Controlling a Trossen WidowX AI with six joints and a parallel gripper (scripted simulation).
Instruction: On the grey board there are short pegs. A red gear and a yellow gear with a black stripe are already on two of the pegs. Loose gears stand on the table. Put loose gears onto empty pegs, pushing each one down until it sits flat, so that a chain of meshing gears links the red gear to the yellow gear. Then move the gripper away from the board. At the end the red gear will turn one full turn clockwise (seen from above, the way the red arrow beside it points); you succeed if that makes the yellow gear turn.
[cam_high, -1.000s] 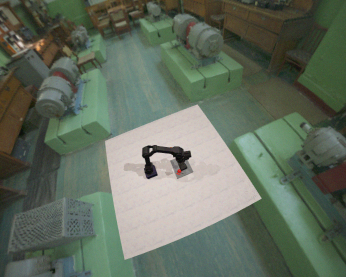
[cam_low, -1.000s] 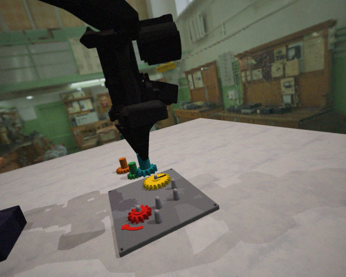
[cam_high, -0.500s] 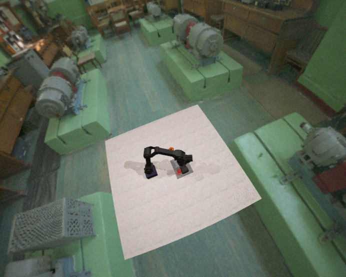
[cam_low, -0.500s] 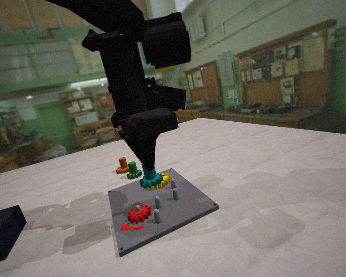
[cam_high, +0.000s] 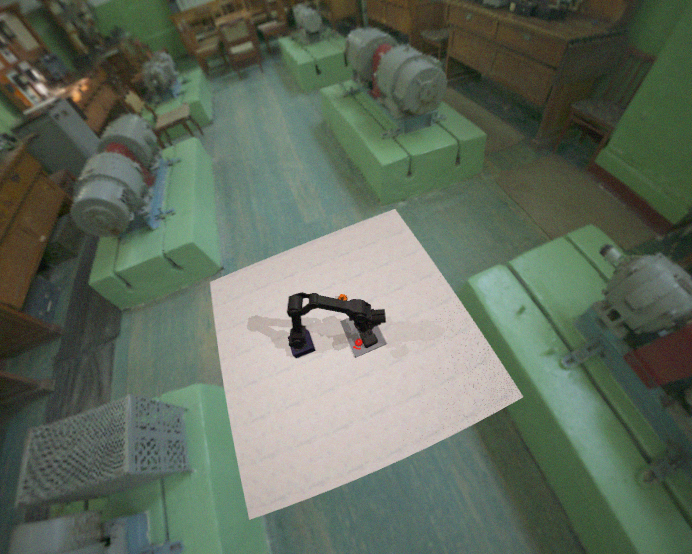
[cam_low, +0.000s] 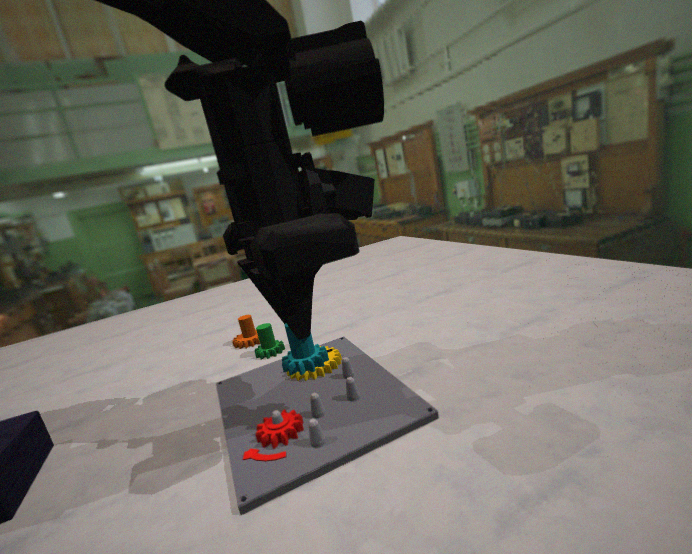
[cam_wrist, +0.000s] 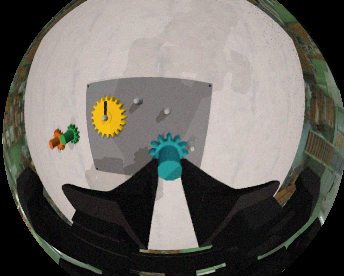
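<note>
Right now my gripper tip is 7 cm above the red gear and 4 cm past it. Round my gripper tip: yellow gear 9 cm to the left, 7 cm below, 3 cm ahead; red arrow 8 cm below, 6 cm behind, 2 cm to the right; teal gear 1 cm below.
</note>
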